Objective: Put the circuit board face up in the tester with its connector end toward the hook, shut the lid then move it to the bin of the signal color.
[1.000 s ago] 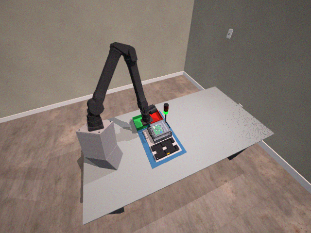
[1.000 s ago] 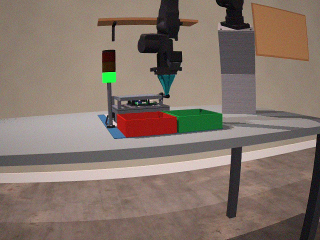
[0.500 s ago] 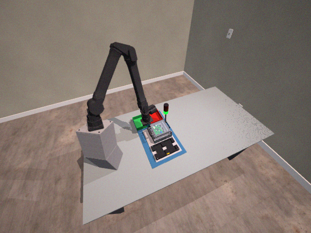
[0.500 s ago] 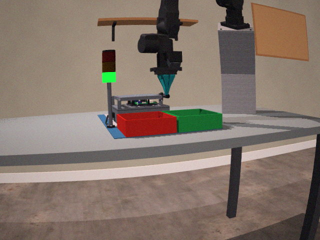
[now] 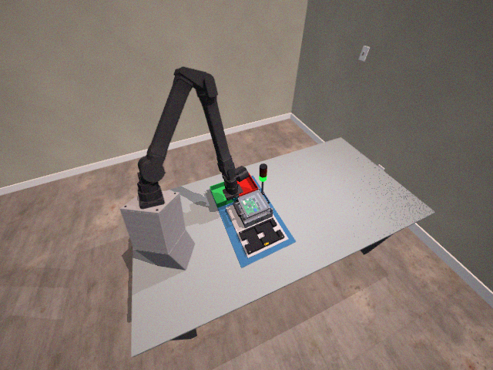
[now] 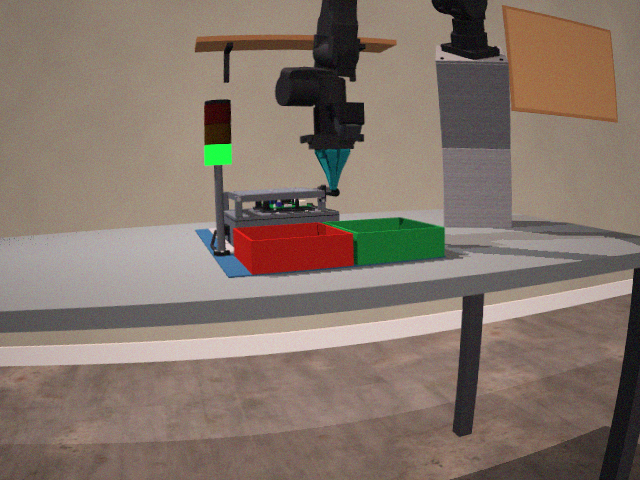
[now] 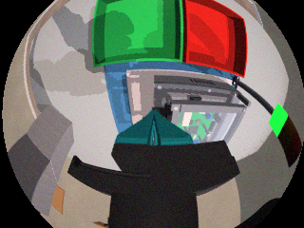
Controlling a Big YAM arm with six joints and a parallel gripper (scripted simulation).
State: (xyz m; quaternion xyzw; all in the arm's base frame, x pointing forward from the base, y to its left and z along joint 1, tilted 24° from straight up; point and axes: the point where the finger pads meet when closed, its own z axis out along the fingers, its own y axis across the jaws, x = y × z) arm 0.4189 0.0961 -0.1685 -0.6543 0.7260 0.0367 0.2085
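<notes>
Now: hand 1 cm short of the latch hook and 1 cm above it. Also, from my hand: tester lid (7 cm ahead, 6 cm to the right, 1 cm below); tester plate (8 cm ahead, 6 cm to the right, 4 cm below); green circuit board (7 cm ahead, 6 cm to the right, 3 cm below).
</notes>
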